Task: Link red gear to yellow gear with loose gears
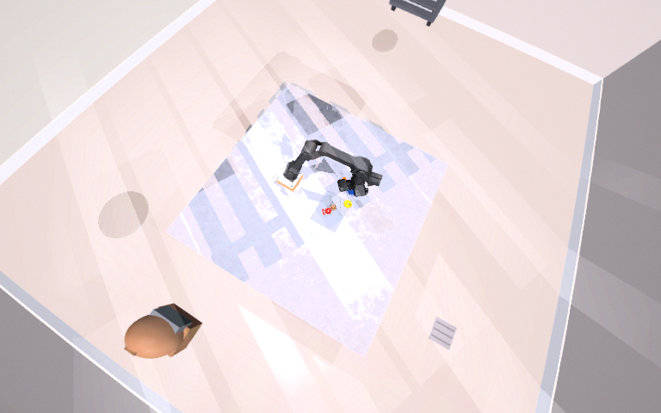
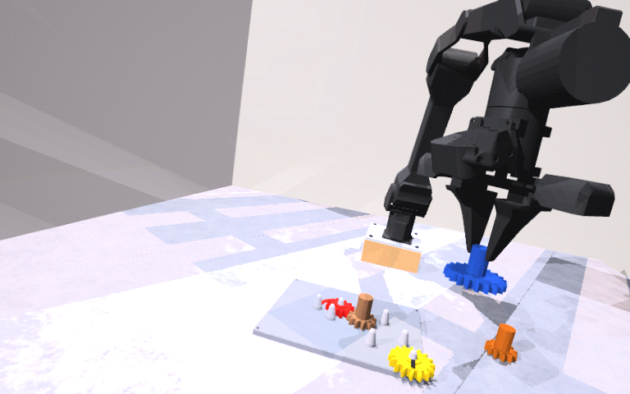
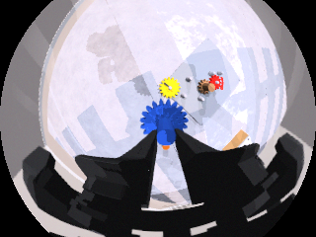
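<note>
Right now the brown gear is 50 mm behind my gripper tip, 120 mm to the right of it and 130 mm below it. Also, from my gripper tip: red gear 70 mm behind, 150 mm to the right, 140 mm below; blue gear 10 mm below; orange gear 90 mm behind, 80 mm to the left, 140 mm below.
</note>
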